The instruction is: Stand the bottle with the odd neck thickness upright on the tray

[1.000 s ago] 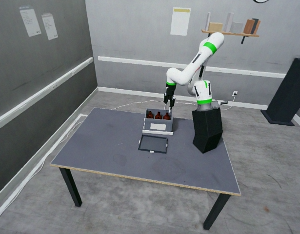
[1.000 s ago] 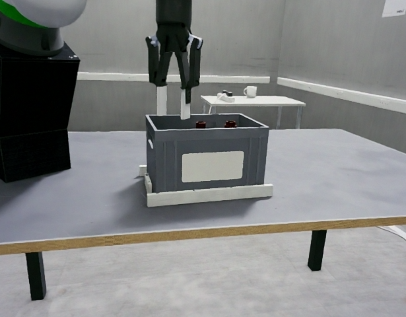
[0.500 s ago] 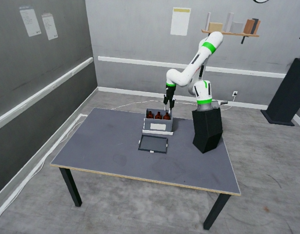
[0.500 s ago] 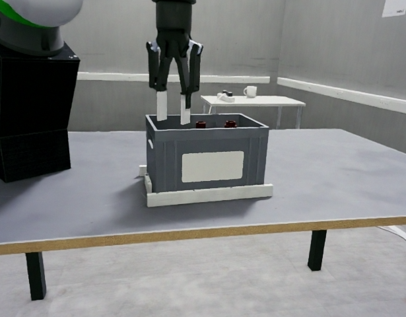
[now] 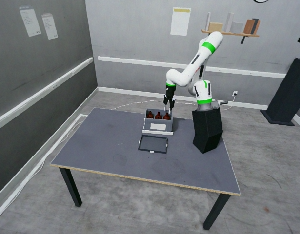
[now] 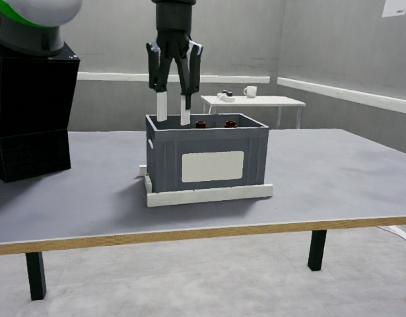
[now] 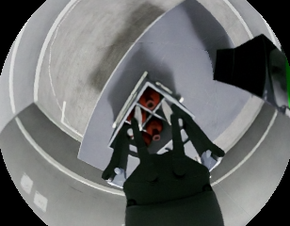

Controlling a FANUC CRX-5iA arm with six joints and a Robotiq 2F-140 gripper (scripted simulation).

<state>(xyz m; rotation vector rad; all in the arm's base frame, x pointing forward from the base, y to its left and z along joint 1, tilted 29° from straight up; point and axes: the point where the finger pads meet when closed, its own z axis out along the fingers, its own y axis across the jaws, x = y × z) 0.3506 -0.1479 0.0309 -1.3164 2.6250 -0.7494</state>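
The grey crate lies 13 cm below my hand, 8 cm ahead of it and 5 cm to the left of it. From my hand the other things lie so: dark tray (31 cm to the left, 20 cm below, 10 cm ahead).
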